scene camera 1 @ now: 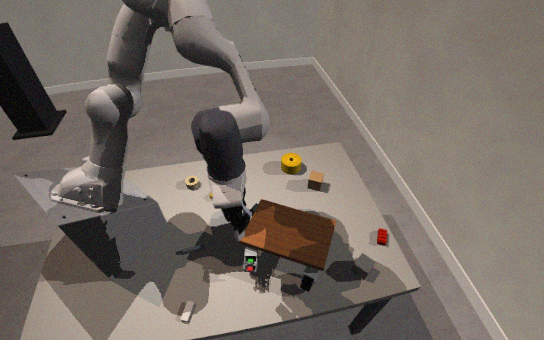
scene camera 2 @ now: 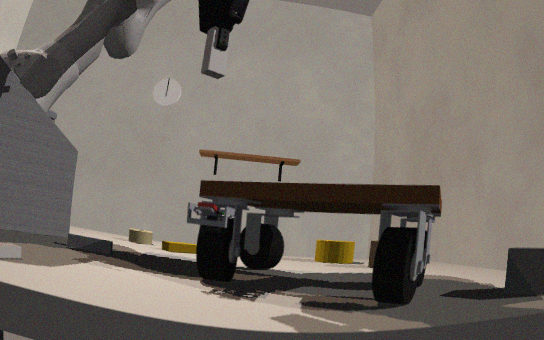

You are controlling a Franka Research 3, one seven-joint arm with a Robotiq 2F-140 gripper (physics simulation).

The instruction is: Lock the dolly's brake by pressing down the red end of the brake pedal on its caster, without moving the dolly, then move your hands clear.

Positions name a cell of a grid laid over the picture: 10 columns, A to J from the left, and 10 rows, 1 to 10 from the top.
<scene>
A dolly shows in scene camera 1 (F8) and in scene camera 2 (H8).
</scene>
